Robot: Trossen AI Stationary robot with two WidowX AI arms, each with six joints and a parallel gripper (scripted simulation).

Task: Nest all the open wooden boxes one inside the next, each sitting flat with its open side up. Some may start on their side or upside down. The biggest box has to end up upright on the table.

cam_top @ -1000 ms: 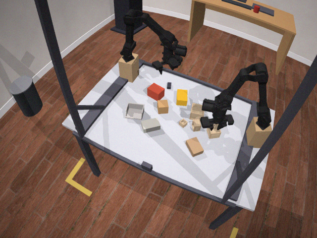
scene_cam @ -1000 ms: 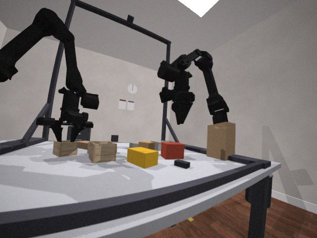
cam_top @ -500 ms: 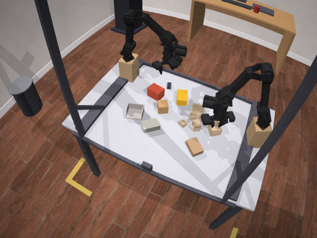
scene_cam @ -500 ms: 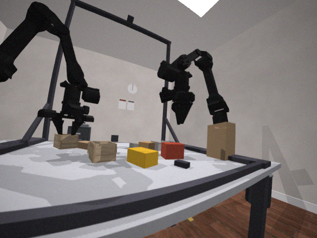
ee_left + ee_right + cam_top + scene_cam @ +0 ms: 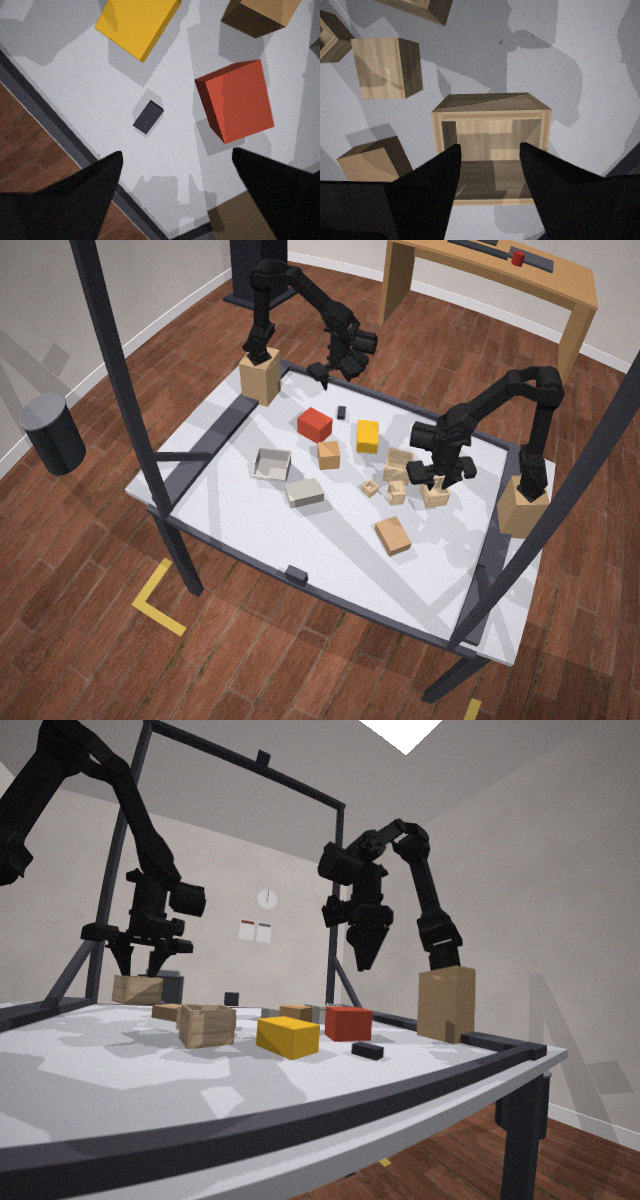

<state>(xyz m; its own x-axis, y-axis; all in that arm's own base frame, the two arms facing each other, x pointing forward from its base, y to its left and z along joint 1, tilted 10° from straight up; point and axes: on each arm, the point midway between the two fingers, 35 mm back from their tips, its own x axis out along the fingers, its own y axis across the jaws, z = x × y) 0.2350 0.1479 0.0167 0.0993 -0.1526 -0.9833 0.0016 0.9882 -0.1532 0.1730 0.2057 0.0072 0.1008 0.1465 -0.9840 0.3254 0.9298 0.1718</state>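
Now: the tan cube 16 cm behind my left hand, 8 cm to the right of it and 15 cm below it. Also, from my left hand: red block (9 cm behind, 2 cm to the left, 15 cm below); white tray (29 cm behind, 3 cm to the left, 16 cm below); black block (4 cm ahead, 17 cm below).
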